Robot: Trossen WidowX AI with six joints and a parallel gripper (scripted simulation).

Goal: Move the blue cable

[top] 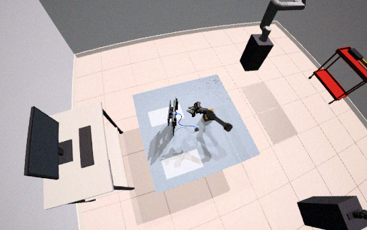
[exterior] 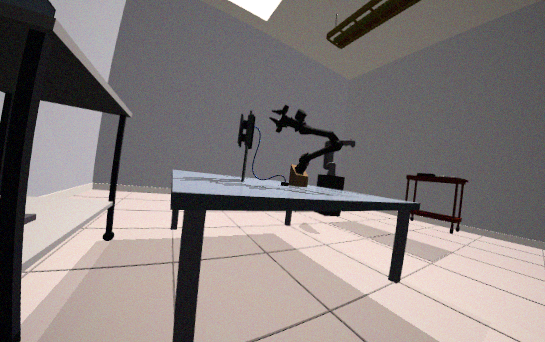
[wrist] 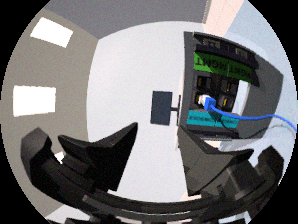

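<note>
Now: the blue plug 130 mm ahead of my gripper tip, 30 mm to the right of it and 90 mm below it.
</note>
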